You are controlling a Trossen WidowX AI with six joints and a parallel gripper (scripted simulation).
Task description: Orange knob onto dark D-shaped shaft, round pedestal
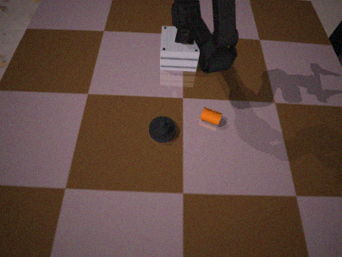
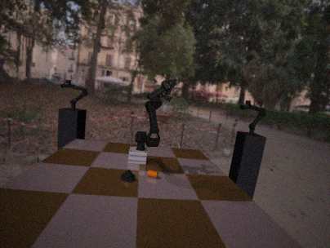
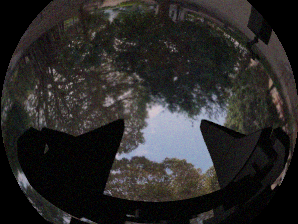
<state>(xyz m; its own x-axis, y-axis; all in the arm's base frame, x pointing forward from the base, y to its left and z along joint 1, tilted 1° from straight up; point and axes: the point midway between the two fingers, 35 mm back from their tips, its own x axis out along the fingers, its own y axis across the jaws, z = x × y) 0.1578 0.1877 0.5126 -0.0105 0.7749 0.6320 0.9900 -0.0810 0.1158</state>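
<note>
Right now my gripper tip is 610 mm above the orange knob, 100 mm short of it and 80 mm to the left of it. From my gripper tip the other things lie so: dark round pedestal 600 mm below, 220 mm to the right, 180 mm ahead.
</note>
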